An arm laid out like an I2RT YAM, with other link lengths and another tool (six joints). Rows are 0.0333 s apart.
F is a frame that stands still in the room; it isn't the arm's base.
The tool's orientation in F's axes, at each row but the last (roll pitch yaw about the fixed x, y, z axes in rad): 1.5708 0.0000 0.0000; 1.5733 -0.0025 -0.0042; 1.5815 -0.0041 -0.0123; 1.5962 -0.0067 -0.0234; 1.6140 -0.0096 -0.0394; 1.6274 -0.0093 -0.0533; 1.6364 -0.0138 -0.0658
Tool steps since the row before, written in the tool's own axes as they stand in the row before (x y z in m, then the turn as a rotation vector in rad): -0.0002 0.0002 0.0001 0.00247 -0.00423 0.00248; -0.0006 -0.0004 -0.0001 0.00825 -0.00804 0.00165; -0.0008 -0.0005 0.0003 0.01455 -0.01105 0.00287; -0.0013 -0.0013 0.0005 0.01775 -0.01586 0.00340; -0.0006 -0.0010 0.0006 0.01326 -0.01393 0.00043; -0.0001 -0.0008 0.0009 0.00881 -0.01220 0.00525; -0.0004 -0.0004 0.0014 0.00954 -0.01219 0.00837
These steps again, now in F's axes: -0.0002 -0.0001 0.0002 0.00247 -0.00248 -0.00423; -0.0006 0.0001 -0.0004 0.00826 -0.00166 -0.00802; -0.0008 -0.0003 -0.0005 0.01456 -0.00293 -0.01102; -0.0013 -0.0004 -0.0013 0.01778 -0.00341 -0.01582; -0.0006 -0.0005 -0.0010 0.01339 -0.00036 -0.01381; -0.0001 -0.0008 -0.0009 0.00867 -0.00502 -0.01240; -0.0005 -0.0013 -0.0005 0.00920 -0.00818 -0.01258
